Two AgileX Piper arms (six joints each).
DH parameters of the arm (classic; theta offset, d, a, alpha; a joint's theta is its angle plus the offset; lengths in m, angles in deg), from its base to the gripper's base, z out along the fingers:
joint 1: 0 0.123 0 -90
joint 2: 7.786 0 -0.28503 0
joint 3: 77.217 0 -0.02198 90
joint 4: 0 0.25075 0 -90
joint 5: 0 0 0 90
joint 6: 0 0.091 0 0
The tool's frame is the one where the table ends.
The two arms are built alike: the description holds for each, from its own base.
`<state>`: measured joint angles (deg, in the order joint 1, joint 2, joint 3, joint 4, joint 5, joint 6); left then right.
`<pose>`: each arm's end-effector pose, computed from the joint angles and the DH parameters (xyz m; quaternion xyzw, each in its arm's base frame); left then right.
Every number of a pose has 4 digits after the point. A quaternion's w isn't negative.
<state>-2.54 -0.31 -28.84 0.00 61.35 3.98 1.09 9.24 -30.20 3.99 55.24 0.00</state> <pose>-0.0065 0.0003 0.2774 0.0485 0.8522 0.0065 0.5209 0.0225 0.0056 0.2916 -0.0055 0.8623 0.0395 0.5047</pose>
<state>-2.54 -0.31 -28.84 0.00 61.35 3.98 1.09 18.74 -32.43 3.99 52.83 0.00</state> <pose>-0.0065 0.0003 0.2774 0.0485 0.8522 0.0065 0.5209 0.0506 0.0060 0.3005 -0.0028 0.8830 0.0388 0.4677</pose>
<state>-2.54 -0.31 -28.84 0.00 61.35 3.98 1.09 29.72 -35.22 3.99 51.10 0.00</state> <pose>-0.0065 0.0003 0.2774 0.0485 0.8522 0.0065 0.5209 0.0854 0.0066 0.3048 -0.0001 0.9080 0.0377 0.4173</pose>
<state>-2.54 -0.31 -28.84 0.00 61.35 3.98 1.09 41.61 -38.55 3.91 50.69 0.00</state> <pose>-0.0065 0.0003 0.2774 0.0485 0.8522 0.0065 0.5209 0.1242 0.0072 0.3016 0.0020 0.9354 0.0357 0.3517</pose>
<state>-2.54 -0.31 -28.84 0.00 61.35 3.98 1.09 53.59 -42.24 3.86 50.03 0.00</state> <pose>-0.0065 0.0003 0.2774 0.0485 0.8522 0.0065 0.5209 0.1654 0.0078 0.2917 0.0041 0.9568 0.0337 0.2887</pose>
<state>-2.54 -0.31 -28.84 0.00 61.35 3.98 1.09 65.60 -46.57 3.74 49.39 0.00</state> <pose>-0.0065 0.0003 0.2774 0.0485 0.8522 0.0065 0.5209 0.2077 0.0085 0.2754 0.0057 0.9728 0.0312 0.2294</pose>
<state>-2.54 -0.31 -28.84 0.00 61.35 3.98 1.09 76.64 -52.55 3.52 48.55 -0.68</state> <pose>-0.0065 0.0003 0.2774 0.0485 0.8522 0.0065 0.5209 0.2510 0.0090 0.2614 0.0003 0.9807 0.0272 0.1937</pose>
